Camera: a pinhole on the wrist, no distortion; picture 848 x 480 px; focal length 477.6 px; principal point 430.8 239.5 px. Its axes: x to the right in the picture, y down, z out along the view. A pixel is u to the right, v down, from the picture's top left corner.
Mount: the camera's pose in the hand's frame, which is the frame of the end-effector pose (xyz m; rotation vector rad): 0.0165 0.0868 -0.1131 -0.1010 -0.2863 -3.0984
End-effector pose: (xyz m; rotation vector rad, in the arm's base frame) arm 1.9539 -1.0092 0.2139 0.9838 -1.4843 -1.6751
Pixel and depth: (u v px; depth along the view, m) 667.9 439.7 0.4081
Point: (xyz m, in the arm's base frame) 1.7370 -0.7151 0.2391
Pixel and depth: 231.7 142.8 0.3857
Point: 1.6499 -1.0948 0.4461
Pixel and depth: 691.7 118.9 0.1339
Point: 1.9638 -0.9746 0.3618
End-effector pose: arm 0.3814 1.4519 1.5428 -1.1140 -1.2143 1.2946
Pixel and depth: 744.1 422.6 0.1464
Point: 0.3356 1.3803 1.4893
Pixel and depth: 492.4 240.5 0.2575
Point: 0.2308 1.4407 1.4204
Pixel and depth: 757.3 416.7 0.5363
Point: -0.0647 1.1070 1.5924
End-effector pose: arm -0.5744 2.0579 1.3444 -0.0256 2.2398 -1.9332
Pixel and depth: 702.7 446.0 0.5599
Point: -0.2514 1.5922 1.3627
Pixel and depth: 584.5 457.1 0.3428
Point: -0.4707 1.8121 1.3234
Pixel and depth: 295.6 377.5 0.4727
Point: -0.6962 1.6812 1.2293
